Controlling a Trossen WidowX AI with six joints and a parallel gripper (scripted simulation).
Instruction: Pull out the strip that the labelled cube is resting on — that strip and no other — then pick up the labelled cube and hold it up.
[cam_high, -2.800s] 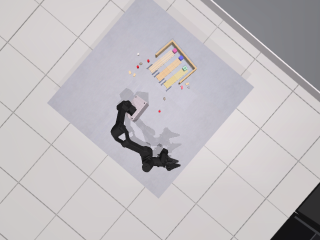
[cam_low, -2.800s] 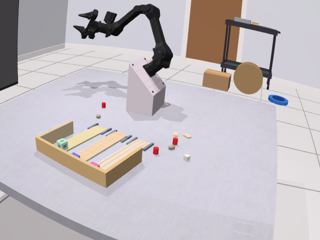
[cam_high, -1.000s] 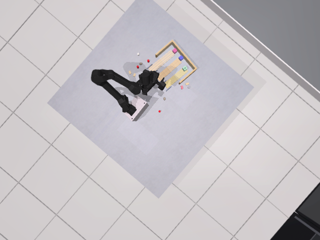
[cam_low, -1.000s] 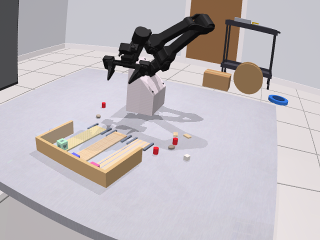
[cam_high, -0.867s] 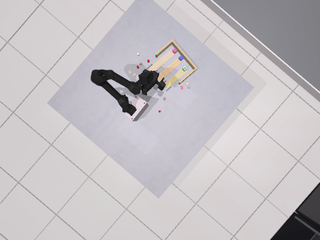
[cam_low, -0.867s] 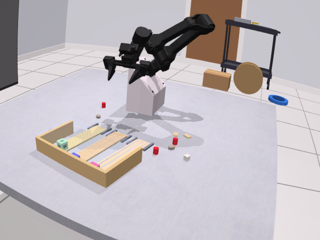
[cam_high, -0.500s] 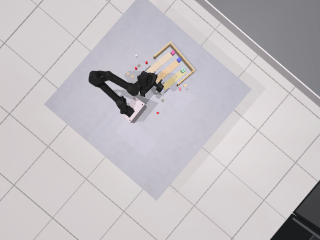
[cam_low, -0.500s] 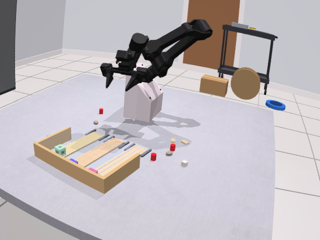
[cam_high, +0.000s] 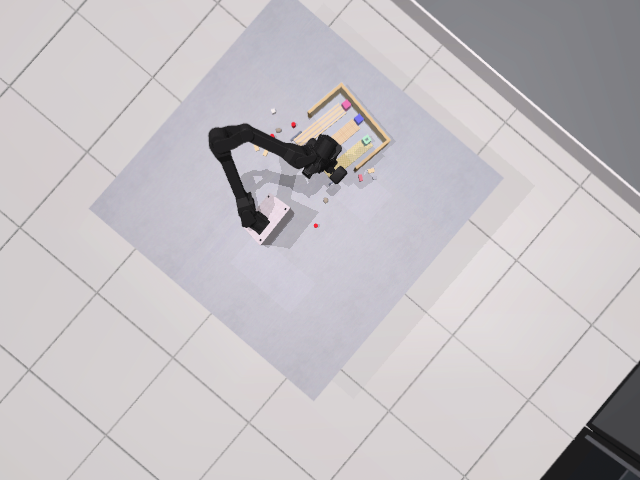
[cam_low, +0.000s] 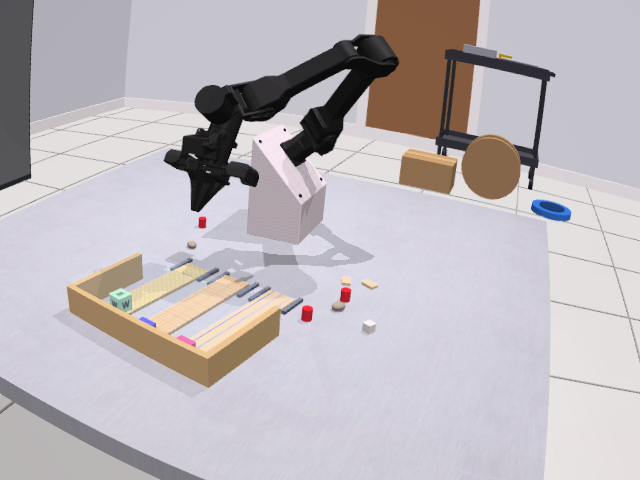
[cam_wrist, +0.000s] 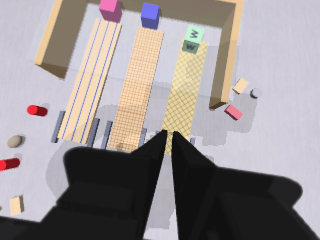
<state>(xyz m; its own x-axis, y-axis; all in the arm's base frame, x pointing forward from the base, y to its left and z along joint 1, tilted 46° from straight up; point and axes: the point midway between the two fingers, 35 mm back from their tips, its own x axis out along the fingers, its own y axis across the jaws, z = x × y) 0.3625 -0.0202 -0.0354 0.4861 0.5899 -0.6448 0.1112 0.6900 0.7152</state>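
Now: the lattice strip 130 mm below my gripper tip, 80 mm ahead of it and 40 mm to the right of it.
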